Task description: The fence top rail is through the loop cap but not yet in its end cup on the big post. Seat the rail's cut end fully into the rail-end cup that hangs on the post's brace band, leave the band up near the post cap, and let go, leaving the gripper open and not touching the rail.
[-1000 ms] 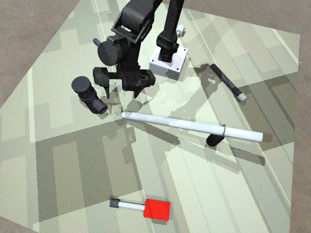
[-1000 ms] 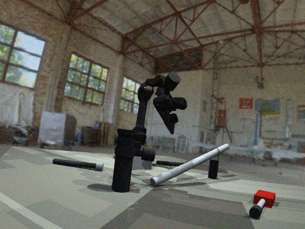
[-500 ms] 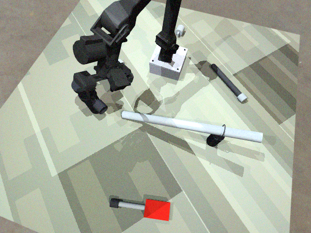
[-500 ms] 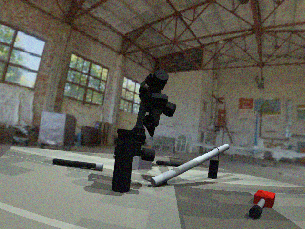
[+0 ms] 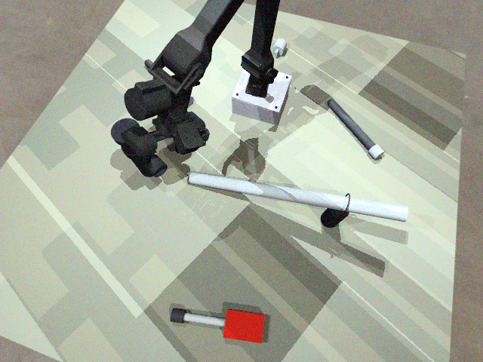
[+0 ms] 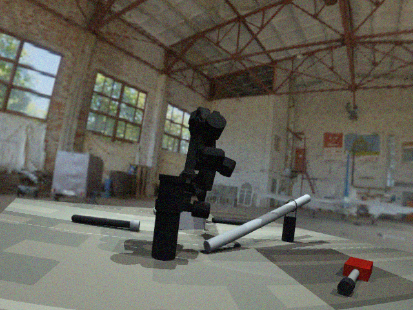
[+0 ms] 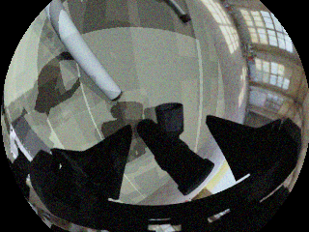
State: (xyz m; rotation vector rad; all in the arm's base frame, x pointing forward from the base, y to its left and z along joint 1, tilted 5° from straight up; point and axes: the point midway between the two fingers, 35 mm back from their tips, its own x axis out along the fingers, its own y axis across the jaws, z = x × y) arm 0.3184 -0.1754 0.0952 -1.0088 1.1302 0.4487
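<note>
The dark rail-end cup is 3 cm to the right of my gripper tip and 3 cm below it. From my gripper tip the other things lie so: red-headed mallet (33 cm ahead, 19 cm to the left, 14 cm below); short dark post (2 cm ahead, 45 cm to the left, 5 cm below).
</note>
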